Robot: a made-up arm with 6 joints.
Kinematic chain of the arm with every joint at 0, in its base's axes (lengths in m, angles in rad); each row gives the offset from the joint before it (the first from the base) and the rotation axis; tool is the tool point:
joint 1: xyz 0 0 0.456 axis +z
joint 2: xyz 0.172 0 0 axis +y
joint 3: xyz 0 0 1.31 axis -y
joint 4: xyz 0 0 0.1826 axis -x
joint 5: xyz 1.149 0 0 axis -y
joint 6: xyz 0.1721 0 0 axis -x
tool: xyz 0 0 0
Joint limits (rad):
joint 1: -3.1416..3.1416
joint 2: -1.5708..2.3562
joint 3: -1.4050..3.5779
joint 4: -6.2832..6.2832
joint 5: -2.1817..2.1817
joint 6: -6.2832..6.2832
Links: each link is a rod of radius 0.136 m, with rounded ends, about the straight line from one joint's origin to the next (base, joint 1, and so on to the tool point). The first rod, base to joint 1, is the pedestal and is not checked.
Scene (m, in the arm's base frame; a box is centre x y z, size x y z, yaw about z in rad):
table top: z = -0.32
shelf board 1: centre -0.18 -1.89 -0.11 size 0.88 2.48 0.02 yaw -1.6
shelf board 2: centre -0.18 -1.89 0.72 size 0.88 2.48 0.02 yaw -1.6
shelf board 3: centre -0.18 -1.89 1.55 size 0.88 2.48 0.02 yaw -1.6
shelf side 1: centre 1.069 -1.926 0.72 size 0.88 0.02 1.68 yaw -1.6
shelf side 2: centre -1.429 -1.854 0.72 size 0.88 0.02 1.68 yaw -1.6
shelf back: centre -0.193 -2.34 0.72 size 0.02 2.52 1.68 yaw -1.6
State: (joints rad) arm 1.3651 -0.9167 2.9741 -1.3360 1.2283 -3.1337
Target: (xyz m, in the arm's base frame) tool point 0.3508 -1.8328 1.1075
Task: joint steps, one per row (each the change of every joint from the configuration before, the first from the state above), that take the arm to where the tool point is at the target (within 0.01 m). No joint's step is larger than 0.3 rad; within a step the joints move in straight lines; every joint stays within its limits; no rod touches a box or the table.
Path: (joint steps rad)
1: -0.0411 0.0897 0.2454 0.0295 0.0345 0.0000
2: -0.0412 0.0896 0.2453 0.0295 0.0346 0.0000
3: 0.2438 0.2798 -0.0672 -0.0142 0.0183 0.0000
4: 0.2437 0.2797 -0.0672 -0.0143 0.0183 0.0000
5: -0.0314 -0.1754 -0.2601 -0.0268 -0.0523 0.0000
6: -0.0314 -0.1754 -0.2601 -0.0268 -0.0524 0.0000
7: -0.0314 -0.1754 -0.2600 -0.0269 -0.0523 0.0000

